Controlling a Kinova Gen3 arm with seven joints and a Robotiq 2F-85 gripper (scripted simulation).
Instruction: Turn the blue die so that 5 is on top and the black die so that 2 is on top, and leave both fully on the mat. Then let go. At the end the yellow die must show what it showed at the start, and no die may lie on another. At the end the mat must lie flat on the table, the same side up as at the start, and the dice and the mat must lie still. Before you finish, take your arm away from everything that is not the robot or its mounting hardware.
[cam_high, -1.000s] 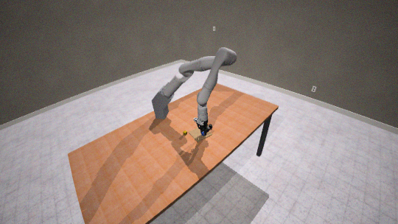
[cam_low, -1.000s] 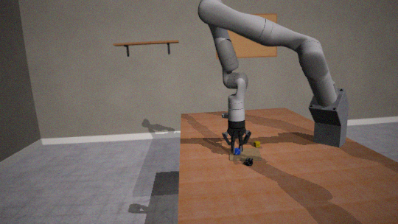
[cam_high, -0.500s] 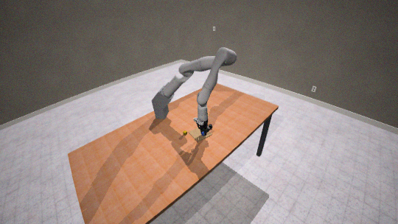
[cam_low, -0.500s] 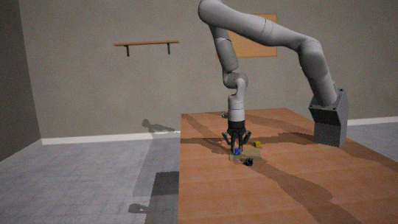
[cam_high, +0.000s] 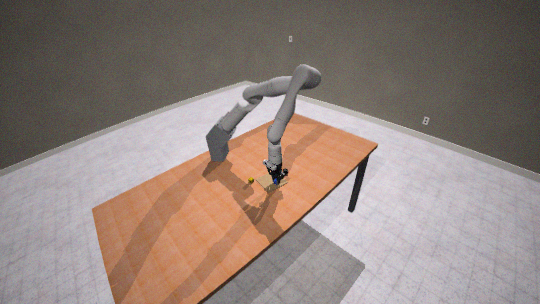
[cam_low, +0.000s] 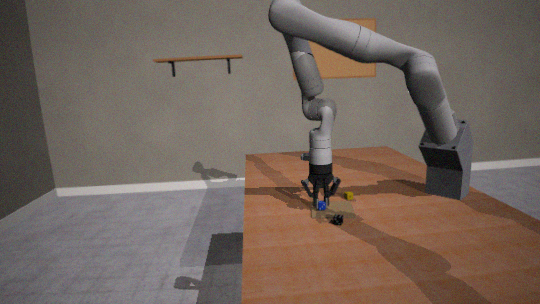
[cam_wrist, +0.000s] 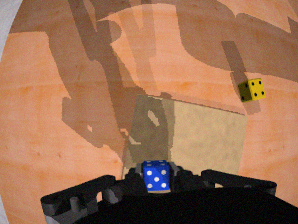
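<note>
Right now the blue die is 1 cm below my hand. Also, from my hand: yellow die: 11 cm behind, 10 cm to the right, 2 cm below; tan mat: 4 cm behind, 3 cm below; black die: 11 cm to the left, 4 cm behind, 2 cm below.
</note>
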